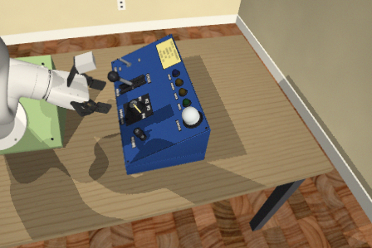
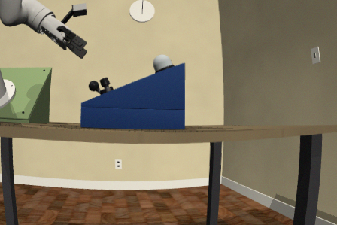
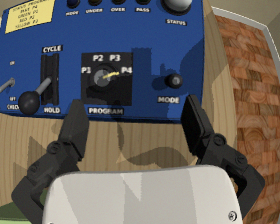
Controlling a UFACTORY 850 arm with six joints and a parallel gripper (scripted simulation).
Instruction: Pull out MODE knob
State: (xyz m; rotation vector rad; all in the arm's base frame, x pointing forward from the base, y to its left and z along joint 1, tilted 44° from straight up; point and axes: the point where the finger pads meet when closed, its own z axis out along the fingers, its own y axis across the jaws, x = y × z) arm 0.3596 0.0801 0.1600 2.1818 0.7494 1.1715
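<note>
My hand is 90 mm short of the black mode knob, 50 mm to the left of it and 120 mm above it. Round my hand: blue sloped console 100 mm ahead, 130 mm to the left, 140 mm below; then program selector 90 mm ahead, 60 mm to the left, 120 mm below; then black ball lever 40 mm ahead, 180 mm to the left, 110 mm below.
</note>
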